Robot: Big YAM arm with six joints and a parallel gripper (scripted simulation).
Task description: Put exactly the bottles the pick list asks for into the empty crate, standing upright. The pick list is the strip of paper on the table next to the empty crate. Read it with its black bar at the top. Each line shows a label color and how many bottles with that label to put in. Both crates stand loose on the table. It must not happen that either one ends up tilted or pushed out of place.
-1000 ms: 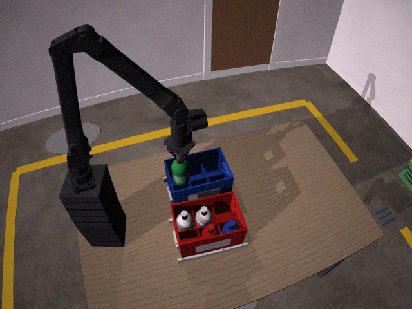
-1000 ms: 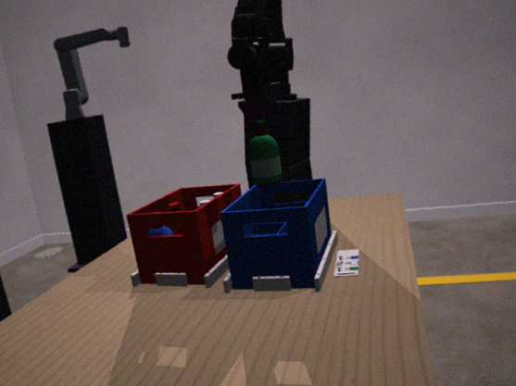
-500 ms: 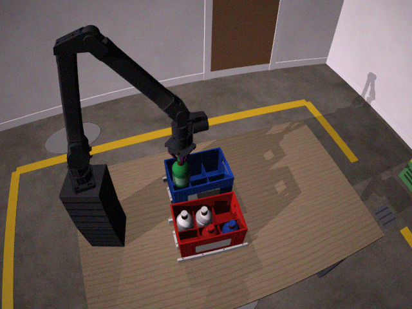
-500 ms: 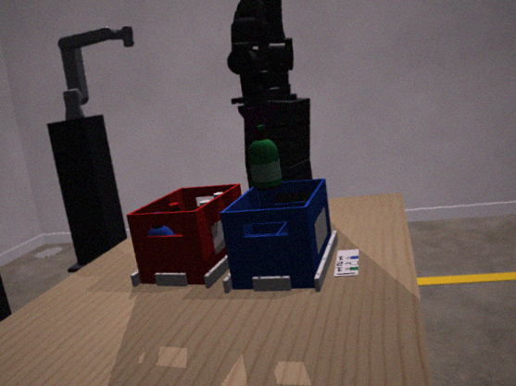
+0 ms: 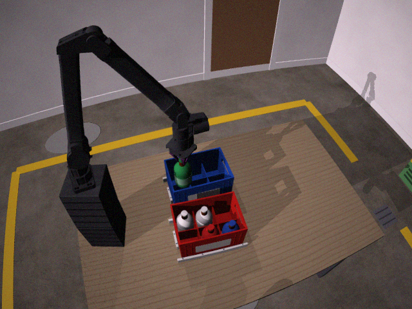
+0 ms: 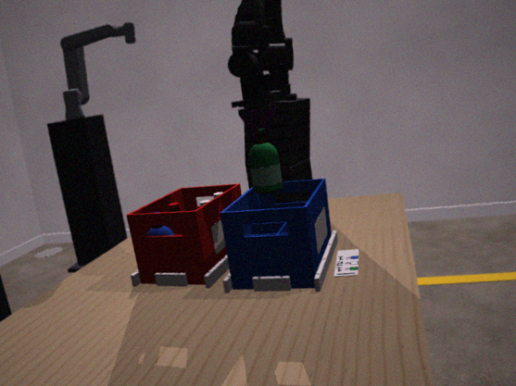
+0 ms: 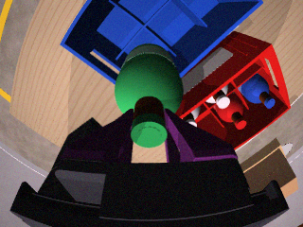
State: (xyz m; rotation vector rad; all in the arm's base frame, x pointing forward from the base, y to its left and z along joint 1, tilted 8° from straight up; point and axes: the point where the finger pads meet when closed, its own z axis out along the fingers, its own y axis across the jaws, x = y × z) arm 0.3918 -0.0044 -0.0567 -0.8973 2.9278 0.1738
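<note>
The green bottle lies 6 cm below my hand. The rest, counted from my hand: blue crate (22 cm below, 8 cm ahead, 3 cm to the left); then red crate (22 cm below, 21 cm to the right, 2 cm ahead); then red bottle (24 cm to the right, 22 cm below, 1 cm ahead).
</note>
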